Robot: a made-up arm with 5 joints.
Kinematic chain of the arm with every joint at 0, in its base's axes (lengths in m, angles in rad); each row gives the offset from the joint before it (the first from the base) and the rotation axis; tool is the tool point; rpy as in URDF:
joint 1: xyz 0 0 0.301 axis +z
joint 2: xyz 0 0 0 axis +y
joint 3: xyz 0.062 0 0.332 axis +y
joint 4: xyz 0.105 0 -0.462 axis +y
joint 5: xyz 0.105 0 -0.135 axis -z
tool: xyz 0 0 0 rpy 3.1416 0 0
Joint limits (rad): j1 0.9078..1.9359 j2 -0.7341..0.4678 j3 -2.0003..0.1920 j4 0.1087..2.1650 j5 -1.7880..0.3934
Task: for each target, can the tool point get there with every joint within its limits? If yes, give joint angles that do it. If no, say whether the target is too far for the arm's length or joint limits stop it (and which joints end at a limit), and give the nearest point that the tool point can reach.
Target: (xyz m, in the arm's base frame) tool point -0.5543 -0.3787 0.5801
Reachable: no: joint limits stop it (at a limit: joint 1, joint 2, joint 3, joint 4) | nearest point -0.0843 -0.1080 0.2356 | short by 0.643 m
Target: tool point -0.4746 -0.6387 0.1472
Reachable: no: joint limits stop it (at a limit: joint 2, joint 3) | nearest point -0.0991 -0.1334 0.1415 | short by 0.630 m
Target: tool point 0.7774 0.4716 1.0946
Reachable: no: too far | nearest point 0.4185 0.5359 0.9357 | short by 0.398 m
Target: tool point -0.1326 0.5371 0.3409
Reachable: yes | joints 1.8129 -0.2401 -0.6423 0.4922 -0.4238
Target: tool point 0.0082 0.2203 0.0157
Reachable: yes | joints 1.5334 0.1407 -0.2780 1.1240 -0.0714
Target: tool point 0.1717 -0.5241 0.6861
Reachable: no: joint limits stop it (at a limit: joint 2, joint 3, joint 4) | nearest point 0.0427 -0.1302 0.2356 | short by 0.612 m
